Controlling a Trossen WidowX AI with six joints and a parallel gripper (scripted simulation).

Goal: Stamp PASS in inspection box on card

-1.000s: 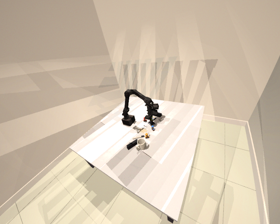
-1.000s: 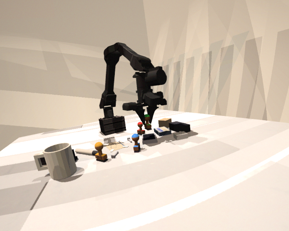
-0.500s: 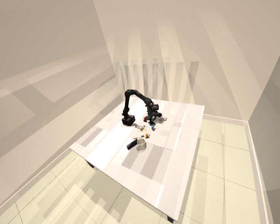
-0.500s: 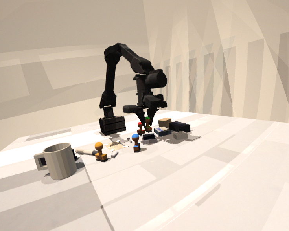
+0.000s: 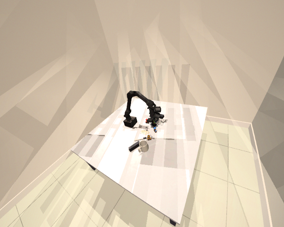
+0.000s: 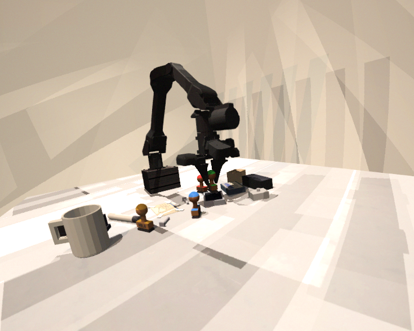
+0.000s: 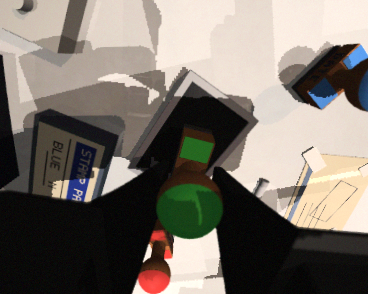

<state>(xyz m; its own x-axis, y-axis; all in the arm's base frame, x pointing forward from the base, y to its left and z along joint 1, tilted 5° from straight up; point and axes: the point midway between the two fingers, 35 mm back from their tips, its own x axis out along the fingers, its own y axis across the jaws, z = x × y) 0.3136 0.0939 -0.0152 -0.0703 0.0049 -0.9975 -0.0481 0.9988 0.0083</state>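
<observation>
Now: gripper tip 5 cm above the ink pad. The rest, counted from my gripper tip: blue-knobbed stamp (6 cm ahead, 9 cm to the right, 3 cm below); green-knobbed stamp (right at my gripper tip); red-knobbed stamp (11 cm behind, 1 cm to the left, 3 cm below).
</observation>
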